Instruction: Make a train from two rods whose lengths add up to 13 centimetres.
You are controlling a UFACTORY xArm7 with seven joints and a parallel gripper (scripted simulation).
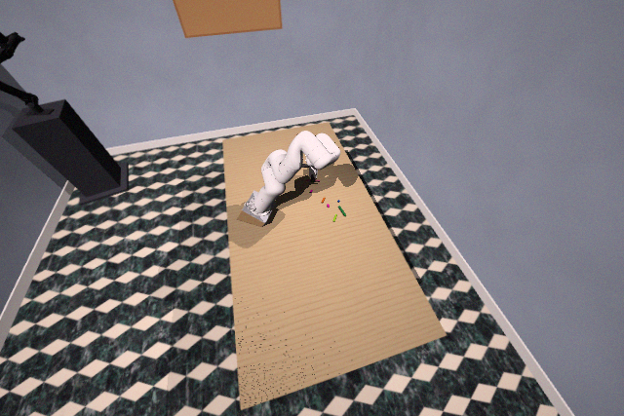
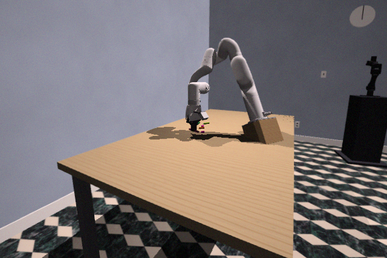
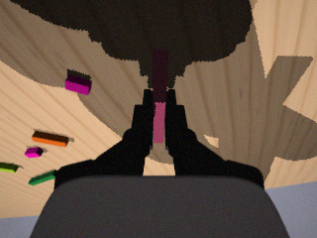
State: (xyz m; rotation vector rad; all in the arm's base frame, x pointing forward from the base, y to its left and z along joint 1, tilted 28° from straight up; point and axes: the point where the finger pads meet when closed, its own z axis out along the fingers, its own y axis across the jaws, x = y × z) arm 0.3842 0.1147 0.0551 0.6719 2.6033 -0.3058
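The orange rod is 160 mm to the right of my hand, 40 mm below it and 10 mm behind it. Round my hand: blue rod (210 mm to the right, 70 mm ahead, 40 mm below); then pink rod (20 mm below); then green rod (280 mm to the right, 50 mm ahead, 40 mm below).
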